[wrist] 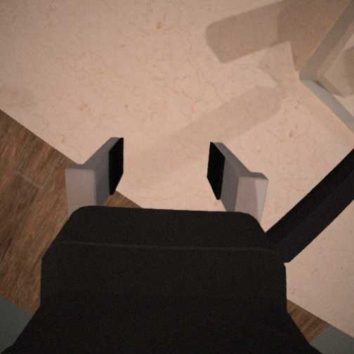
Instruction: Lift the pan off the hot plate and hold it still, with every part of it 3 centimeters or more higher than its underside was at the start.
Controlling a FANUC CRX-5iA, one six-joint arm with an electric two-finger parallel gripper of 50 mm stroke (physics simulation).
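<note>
A straight black bar, which looks like the pan's handle [317, 207], slants from the lower right toward the right edge of the wrist view. Its near end lies just right of the gripper body and is partly hidden by it. The pan's bowl does not show. A pale grey corner at the upper right looks like part of the hot plate [330, 101]; most of it is out of view. My gripper [165, 157] is open, with nothing between its fingers. The handle is to the right of the right finger, outside the gap.
The pale speckled table top [150, 75] stretches under and ahead of the fingers. Its edge runs diagonally from the left down to the lower right, with brown wooden floor [30, 165] beyond it. Soft shadows fall on the table at the upper right.
</note>
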